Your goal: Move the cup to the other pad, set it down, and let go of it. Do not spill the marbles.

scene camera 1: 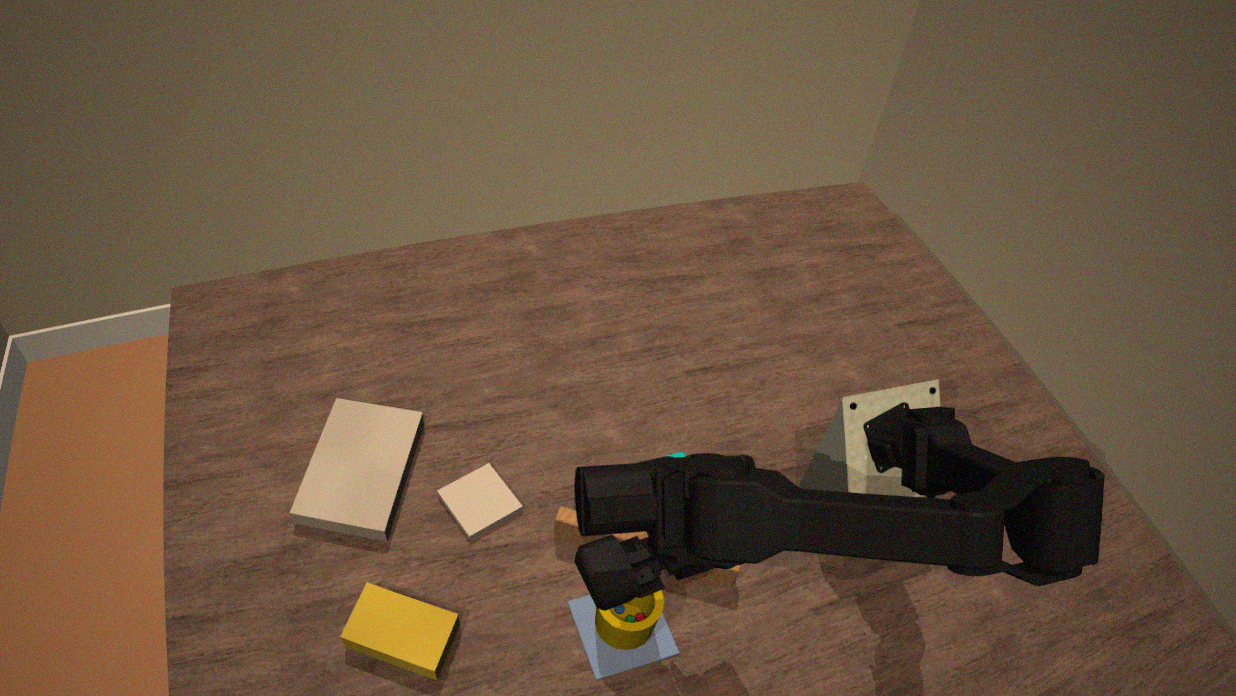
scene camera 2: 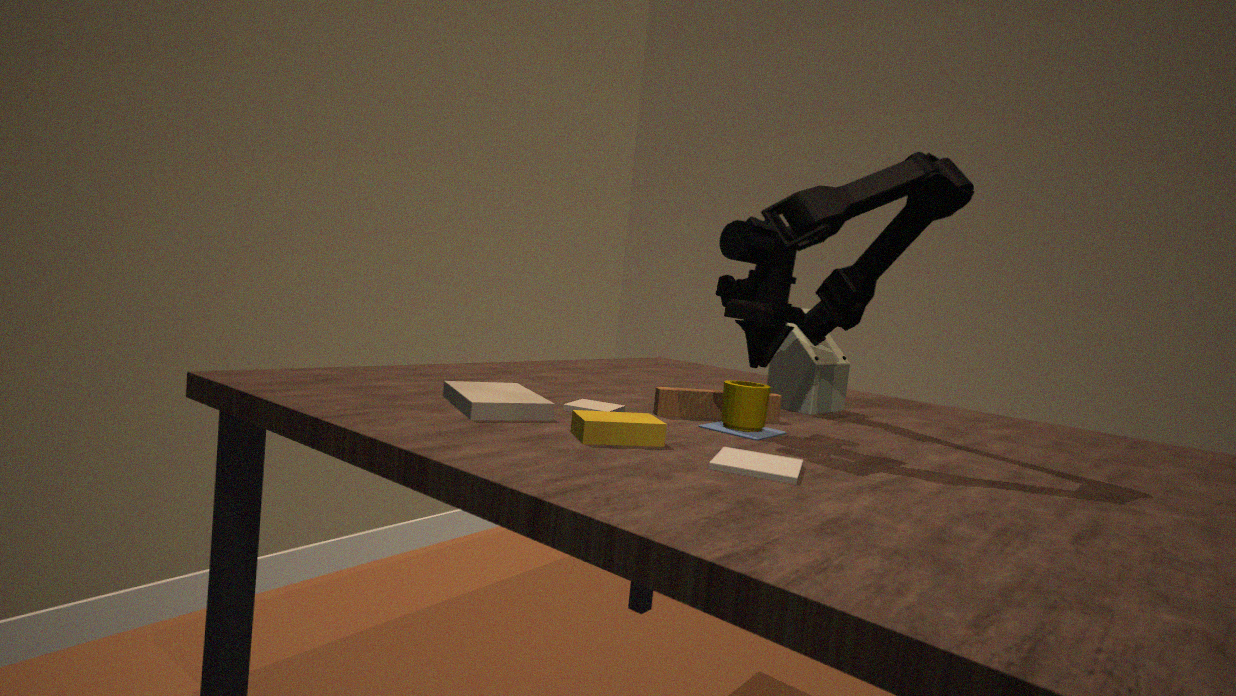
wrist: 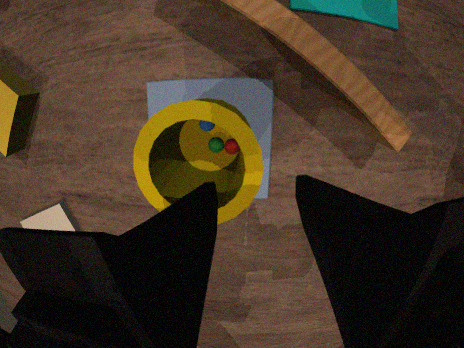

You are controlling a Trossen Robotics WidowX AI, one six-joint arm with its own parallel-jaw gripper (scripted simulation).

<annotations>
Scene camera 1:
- my gripper: 660,582
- large beige slab: 354,482
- wooden bar: 566,528
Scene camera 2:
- my gripper: 758,367
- yellow cup: 744,407
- large beige slab: 477,400
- yellow block: 590,427
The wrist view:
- my gripper: 256,189
</annotations>
